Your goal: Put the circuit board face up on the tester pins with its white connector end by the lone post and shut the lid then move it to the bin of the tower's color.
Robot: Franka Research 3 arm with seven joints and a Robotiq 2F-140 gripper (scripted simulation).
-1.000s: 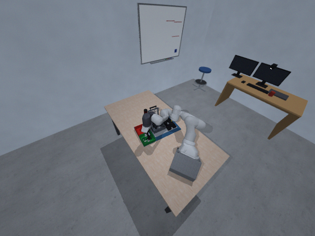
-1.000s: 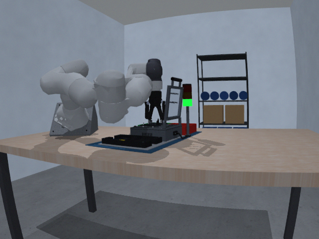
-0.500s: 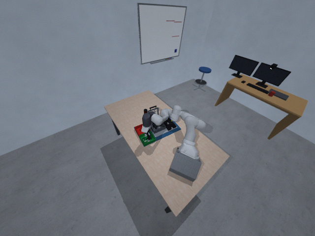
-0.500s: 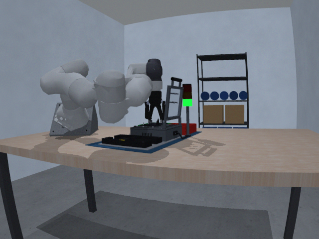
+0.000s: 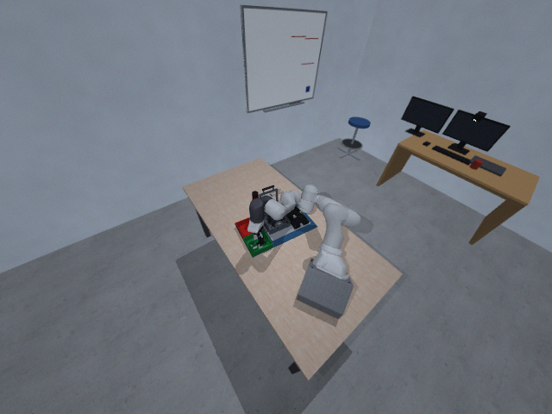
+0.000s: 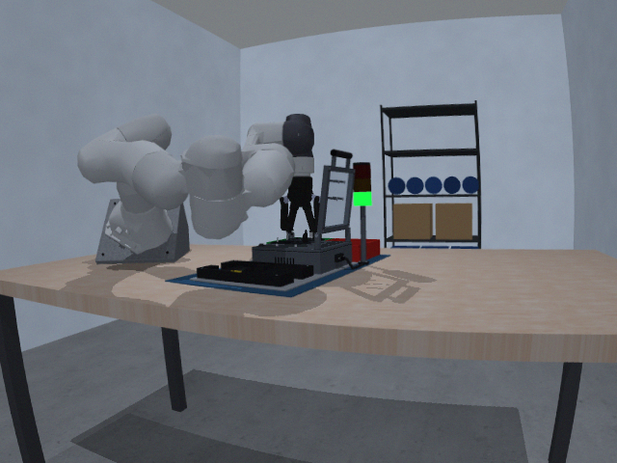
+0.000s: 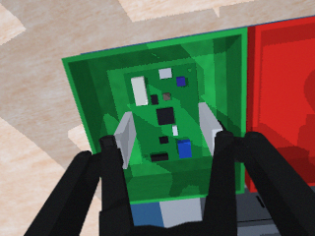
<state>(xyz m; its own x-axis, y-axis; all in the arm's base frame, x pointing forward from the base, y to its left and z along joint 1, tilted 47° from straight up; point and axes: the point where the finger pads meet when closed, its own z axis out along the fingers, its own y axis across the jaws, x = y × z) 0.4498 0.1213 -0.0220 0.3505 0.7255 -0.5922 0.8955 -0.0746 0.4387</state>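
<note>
Now: hand 2 cm above the green bin. From my hand the other things lie so: red bin: 14 cm ahead, 5 cm to the right, 2 cm below; green circuit board: 2 cm below; black latch hook: 15 cm to the right, 5 cm above, 1 cm behind.
</note>
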